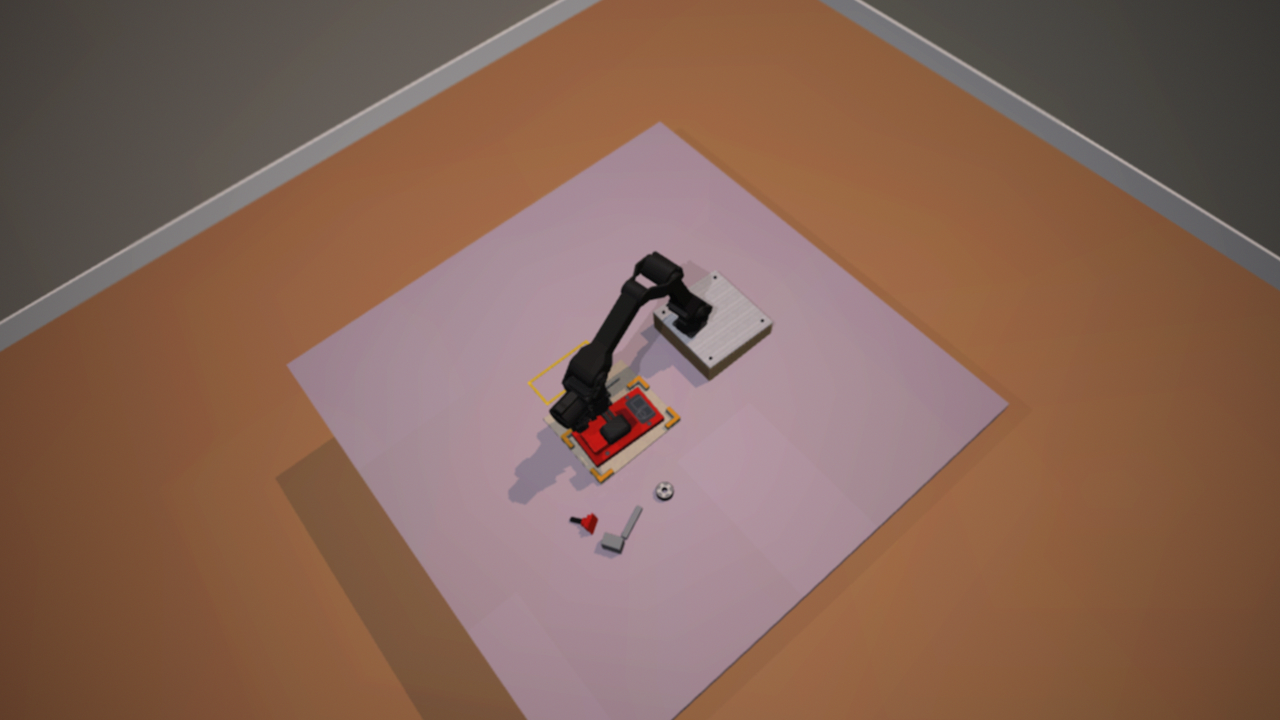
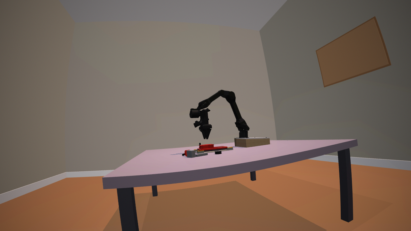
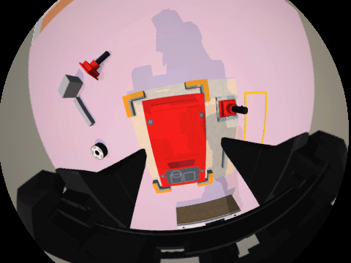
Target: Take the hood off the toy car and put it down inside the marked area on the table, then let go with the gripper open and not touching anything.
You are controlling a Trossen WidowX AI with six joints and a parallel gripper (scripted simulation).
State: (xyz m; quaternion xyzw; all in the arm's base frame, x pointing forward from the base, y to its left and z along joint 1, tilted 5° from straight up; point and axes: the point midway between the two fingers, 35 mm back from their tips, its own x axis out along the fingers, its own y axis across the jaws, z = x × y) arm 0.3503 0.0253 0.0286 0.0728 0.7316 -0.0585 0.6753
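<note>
Now: the red hood 5 cm below my gripper tip. Also, from my gripper tip: wheel: 1 cm ahead, 20 cm to the left, 8 cm below.
</note>
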